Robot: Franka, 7 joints.
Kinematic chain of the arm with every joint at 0, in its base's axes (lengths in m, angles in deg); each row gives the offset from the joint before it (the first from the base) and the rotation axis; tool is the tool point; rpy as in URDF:
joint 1: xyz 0 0 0.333 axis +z
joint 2: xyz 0 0 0 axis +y
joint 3: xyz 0 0 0.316 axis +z
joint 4: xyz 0.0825 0 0 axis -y
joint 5: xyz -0.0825 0 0.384 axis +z
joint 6: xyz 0 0 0 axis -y
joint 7: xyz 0.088 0 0 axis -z
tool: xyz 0 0 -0.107 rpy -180 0 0
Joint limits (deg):
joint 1: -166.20..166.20
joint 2: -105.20..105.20
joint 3: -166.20..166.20
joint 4: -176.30..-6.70
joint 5: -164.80..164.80
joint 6: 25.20..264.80
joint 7: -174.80..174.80
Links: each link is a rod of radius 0.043 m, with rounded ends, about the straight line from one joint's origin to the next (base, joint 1, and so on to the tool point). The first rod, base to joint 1, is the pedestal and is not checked.
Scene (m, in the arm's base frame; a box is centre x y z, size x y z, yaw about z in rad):
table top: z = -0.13
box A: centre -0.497 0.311 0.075 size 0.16 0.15 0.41 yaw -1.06
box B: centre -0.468 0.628 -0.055 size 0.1 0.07 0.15 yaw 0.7
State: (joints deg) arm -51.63 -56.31 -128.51 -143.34 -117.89 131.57 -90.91
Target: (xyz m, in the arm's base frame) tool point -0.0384 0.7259 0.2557
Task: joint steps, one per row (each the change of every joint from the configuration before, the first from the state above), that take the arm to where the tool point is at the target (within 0.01 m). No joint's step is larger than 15 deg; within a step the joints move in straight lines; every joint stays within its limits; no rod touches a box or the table.
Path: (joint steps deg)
1: -12.43 3.32 -7.54 -0.09 -2.07 -1.21 -5.84
2: -12.43 3.31 -7.54 -0.08 -2.07 -1.20 -5.84
3: -12.43 3.32 -7.53 -0.09 -2.07 -1.21 -5.83
4: -12.43 3.31 -7.54 -0.08 -2.07 -1.21 -5.84
5: -12.43 3.32 -7.54 -0.09 -2.07 -1.21 -5.84
6: 4.18 -0.50 0.56 13.34 1.72 -1.09 7.30
7: 4.18 -0.50 0.56 13.34 1.72 -1.09 7.30
8: 4.17 -0.50 0.56 13.34 1.72 -1.09 7.29
9: 4.18 -0.50 0.56 13.33 1.71 -1.09 7.30

